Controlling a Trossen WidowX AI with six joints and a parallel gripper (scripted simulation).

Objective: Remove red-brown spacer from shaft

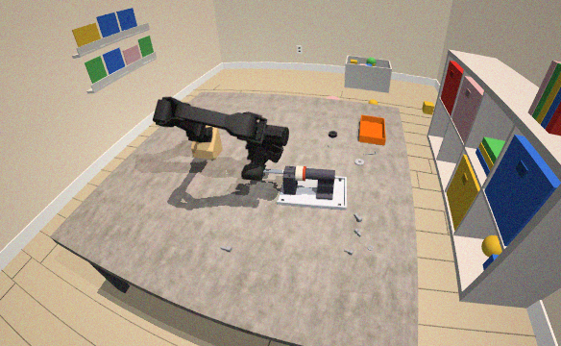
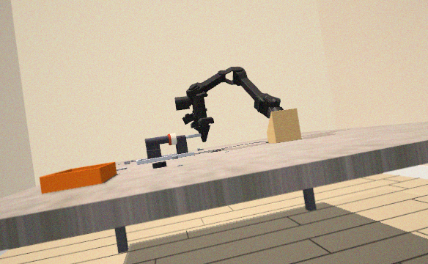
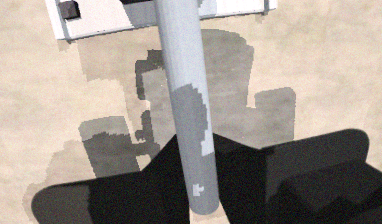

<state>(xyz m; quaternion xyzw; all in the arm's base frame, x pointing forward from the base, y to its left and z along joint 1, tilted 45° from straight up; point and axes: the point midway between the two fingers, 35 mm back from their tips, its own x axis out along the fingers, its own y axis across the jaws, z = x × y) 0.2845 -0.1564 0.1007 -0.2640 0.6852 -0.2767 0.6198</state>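
My gripper tip is now 7 cm short of the shaft and 3 cm below it. Round my gripper tip: black disc: 38 cm to the left, 24 cm ahead, 4 cm below; then red-brown spacer: 15 cm ahead, 3 cm above; then orange tray: 44 cm to the left, 42 cm ahead, 4 cm below.
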